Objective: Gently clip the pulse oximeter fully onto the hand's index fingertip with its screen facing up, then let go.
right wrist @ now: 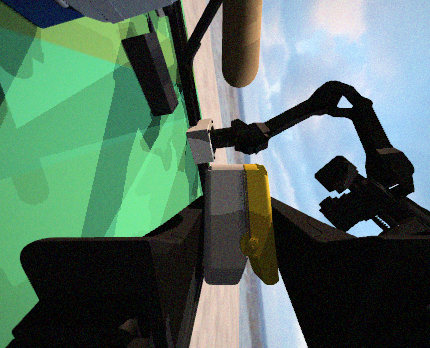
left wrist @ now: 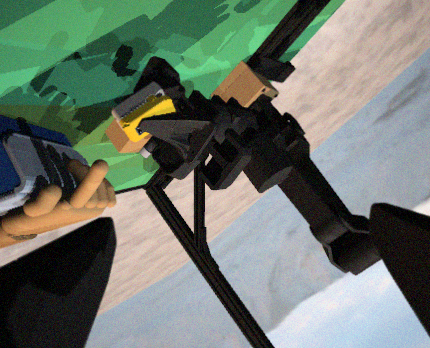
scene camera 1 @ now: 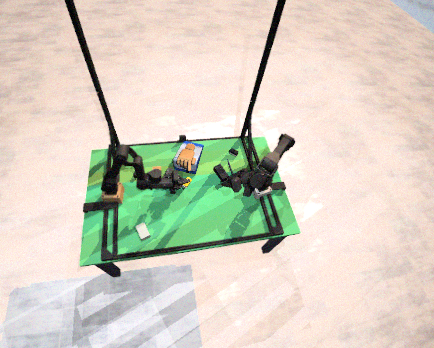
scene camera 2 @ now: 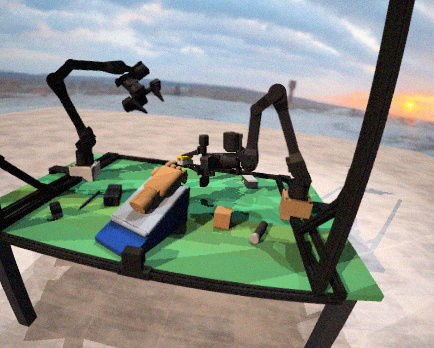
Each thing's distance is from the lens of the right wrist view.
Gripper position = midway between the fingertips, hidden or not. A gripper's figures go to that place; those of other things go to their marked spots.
my left gripper (right wrist: pixel 366 214): 34 cm
my right gripper (right wrist: pixel 233 202): 11 cm
